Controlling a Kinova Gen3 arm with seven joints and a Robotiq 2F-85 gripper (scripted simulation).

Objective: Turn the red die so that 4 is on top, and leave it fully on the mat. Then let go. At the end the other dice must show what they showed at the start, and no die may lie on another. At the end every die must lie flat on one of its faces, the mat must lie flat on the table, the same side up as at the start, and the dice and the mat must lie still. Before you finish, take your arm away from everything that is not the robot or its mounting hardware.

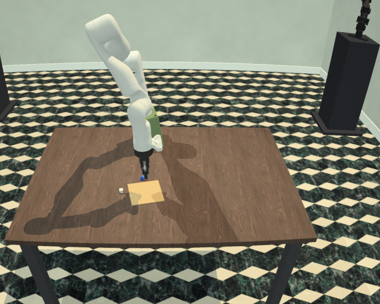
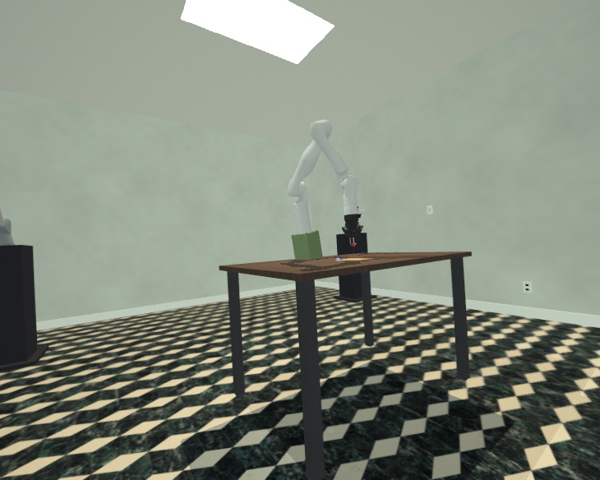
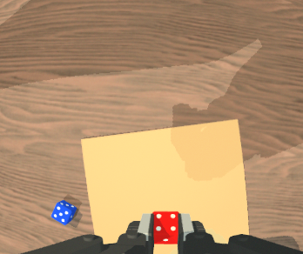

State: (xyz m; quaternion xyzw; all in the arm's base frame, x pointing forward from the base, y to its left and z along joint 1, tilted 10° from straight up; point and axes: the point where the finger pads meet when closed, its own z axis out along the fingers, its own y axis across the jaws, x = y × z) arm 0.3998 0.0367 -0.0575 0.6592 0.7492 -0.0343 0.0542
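The red die lies 2 cm below my hand. From my hand the other things lie so: mat 10 cm below; white die 11 cm to the right, 9 cm below; blue die 9 cm below, 9 cm behind, 2 cm to the right.
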